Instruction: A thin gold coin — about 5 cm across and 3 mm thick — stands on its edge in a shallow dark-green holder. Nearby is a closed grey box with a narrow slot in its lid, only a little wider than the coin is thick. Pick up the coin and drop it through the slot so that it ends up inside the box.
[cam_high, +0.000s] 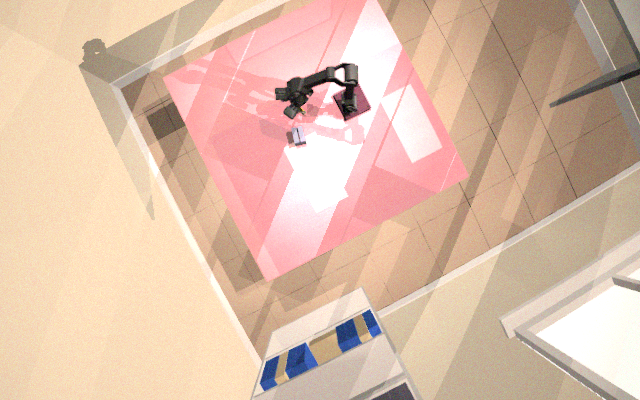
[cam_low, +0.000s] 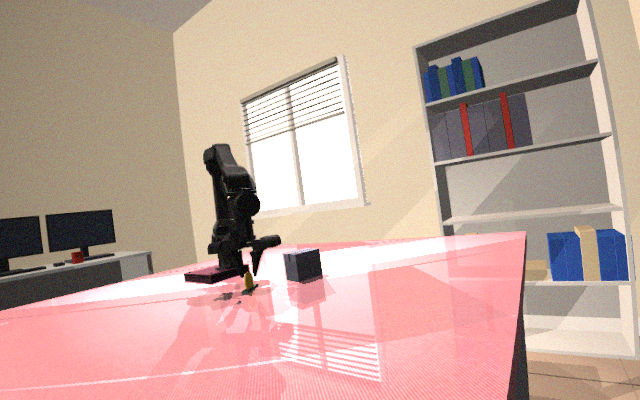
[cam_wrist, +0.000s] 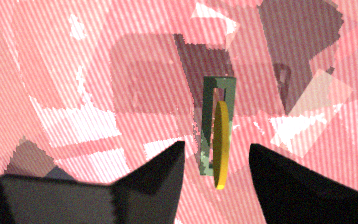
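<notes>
The gold coin is 10 mm below my gripper tip.
</notes>
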